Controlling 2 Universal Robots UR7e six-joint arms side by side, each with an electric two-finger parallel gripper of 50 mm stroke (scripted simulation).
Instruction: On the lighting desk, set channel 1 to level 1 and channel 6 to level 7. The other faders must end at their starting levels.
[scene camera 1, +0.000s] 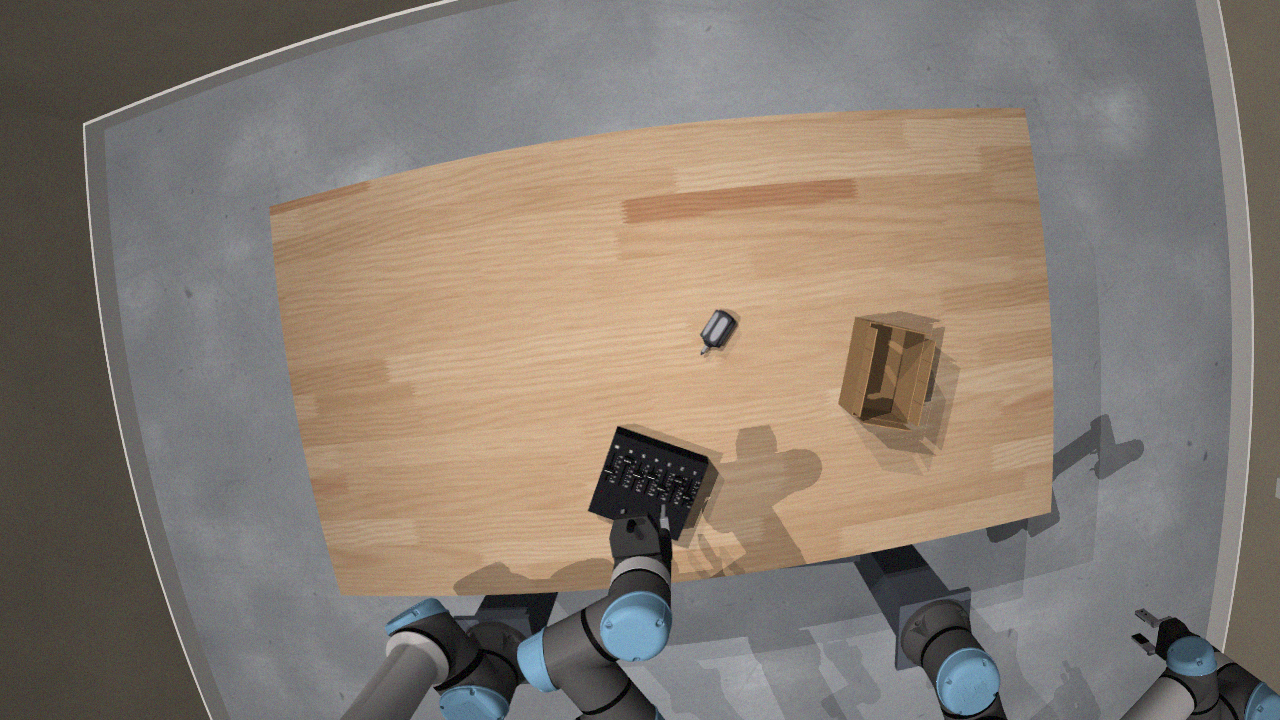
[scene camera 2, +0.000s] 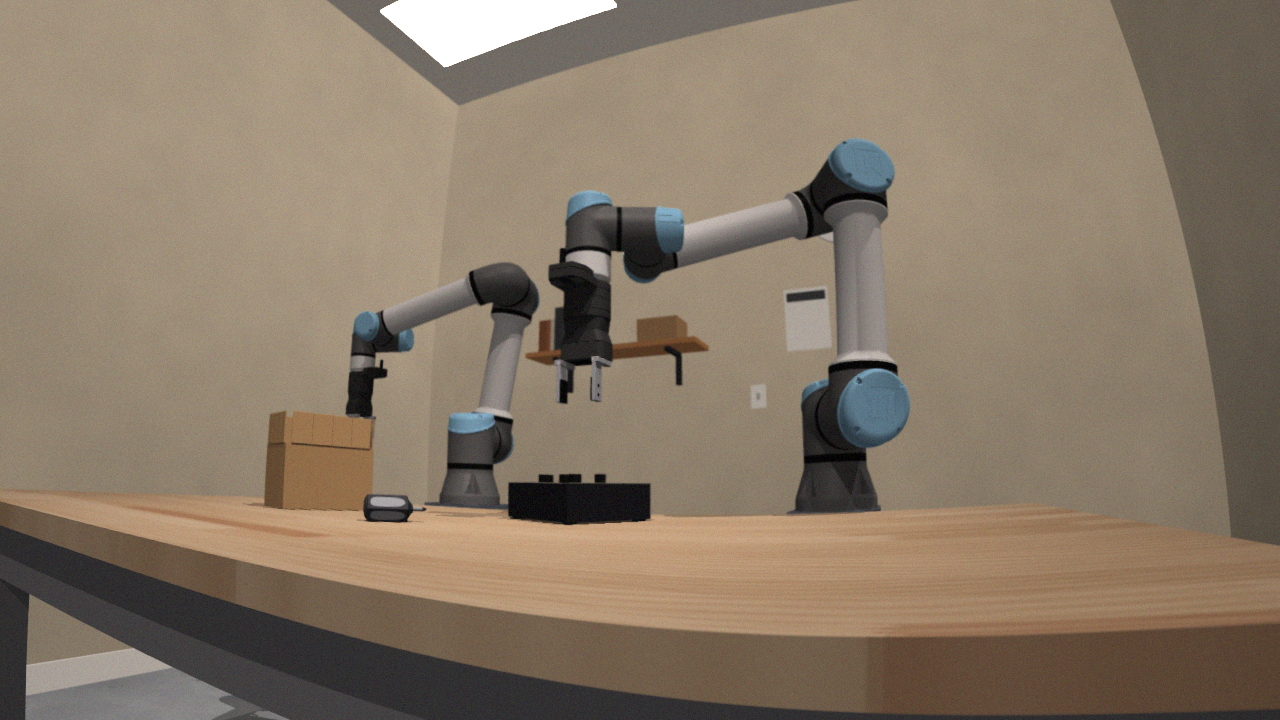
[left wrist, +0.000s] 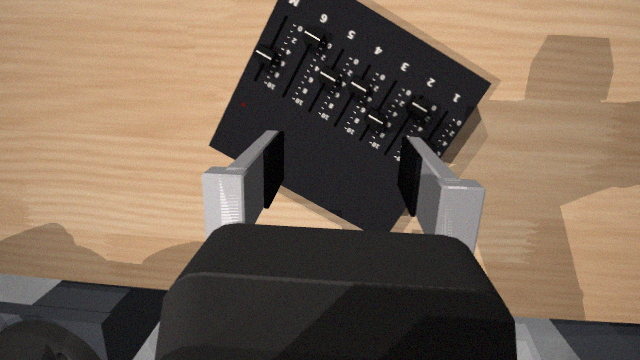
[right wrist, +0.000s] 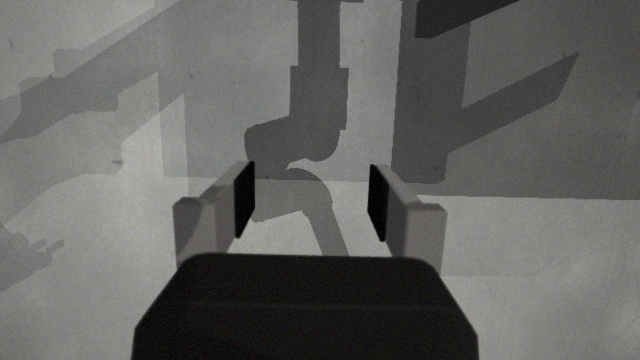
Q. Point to a cardboard box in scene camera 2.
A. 315, 469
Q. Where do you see my right gripper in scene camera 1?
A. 1137, 623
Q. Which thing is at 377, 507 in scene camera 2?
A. A grey-and-black tool.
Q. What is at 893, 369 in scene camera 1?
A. A cardboard box.
